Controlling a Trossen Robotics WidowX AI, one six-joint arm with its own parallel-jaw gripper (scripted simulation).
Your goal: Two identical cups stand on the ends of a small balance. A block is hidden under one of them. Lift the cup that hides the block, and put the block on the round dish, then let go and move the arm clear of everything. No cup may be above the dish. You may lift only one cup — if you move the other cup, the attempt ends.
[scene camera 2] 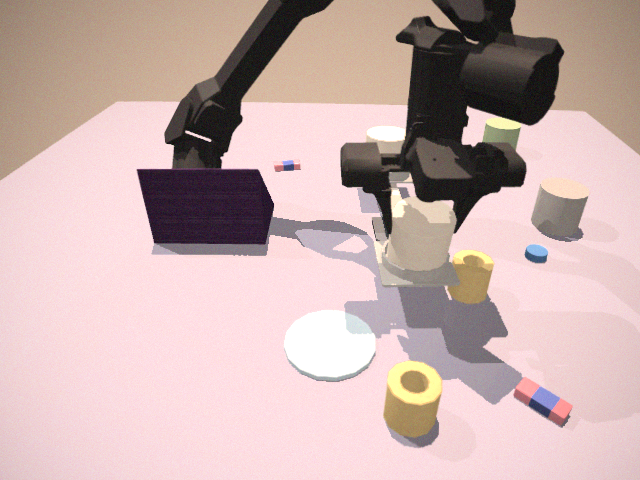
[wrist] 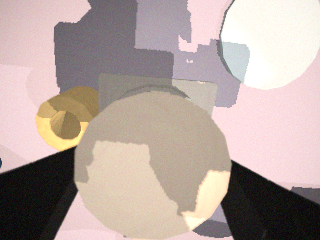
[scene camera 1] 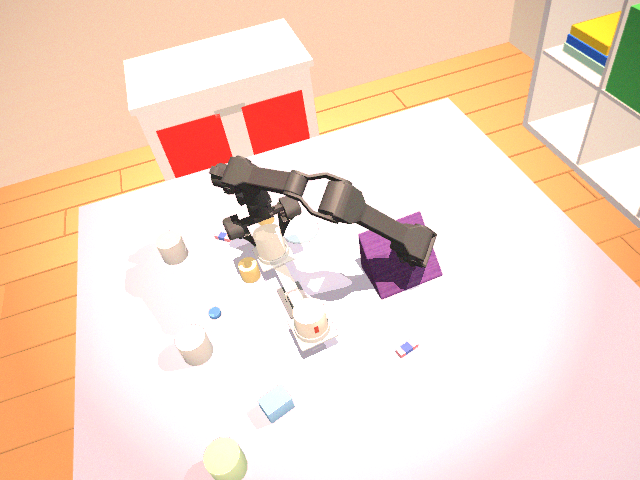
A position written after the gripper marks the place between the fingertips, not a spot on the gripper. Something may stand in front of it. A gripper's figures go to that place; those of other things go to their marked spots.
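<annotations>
Gripper [scene camera 1: 268, 240], 131 cm from the lens. Cream cup [scene camera 1: 270, 245], 128 cm from the lens.
</annotations>
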